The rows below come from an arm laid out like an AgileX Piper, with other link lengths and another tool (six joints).
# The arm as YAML. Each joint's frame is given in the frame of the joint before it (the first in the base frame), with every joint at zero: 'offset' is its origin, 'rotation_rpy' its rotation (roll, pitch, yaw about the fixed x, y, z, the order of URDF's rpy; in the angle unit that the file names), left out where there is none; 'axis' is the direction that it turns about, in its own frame. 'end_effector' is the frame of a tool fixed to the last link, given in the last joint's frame.
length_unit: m
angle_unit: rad
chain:
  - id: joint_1
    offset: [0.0, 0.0, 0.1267]
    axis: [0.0, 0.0, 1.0]
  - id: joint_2
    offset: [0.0, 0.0, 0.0]
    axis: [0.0, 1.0, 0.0]
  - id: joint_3
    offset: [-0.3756, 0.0, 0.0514]
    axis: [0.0, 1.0, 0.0]
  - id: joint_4
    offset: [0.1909, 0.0, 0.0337]
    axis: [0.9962, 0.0, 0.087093]
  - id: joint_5
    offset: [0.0, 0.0, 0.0]
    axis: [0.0, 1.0, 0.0]
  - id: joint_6
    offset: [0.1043, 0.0, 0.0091]
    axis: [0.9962, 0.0, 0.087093]
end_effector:
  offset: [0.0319, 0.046, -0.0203]
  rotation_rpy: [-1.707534, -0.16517, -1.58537]
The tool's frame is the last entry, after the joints.
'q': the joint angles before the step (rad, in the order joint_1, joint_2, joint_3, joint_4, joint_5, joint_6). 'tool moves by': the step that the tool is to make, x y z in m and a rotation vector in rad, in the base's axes. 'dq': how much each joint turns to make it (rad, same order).
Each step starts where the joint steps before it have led.
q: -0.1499, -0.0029, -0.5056, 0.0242, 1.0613, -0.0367
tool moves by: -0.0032, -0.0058, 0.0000, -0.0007, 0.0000, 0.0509
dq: 0.0516, 0.0000, -0.0001, -0.0011, 0.0000, 0.0002
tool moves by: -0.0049, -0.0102, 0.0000, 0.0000, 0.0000, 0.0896
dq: 0.0896, -0.0001, -0.0002, 0.0000, 0.0003, 0.0000
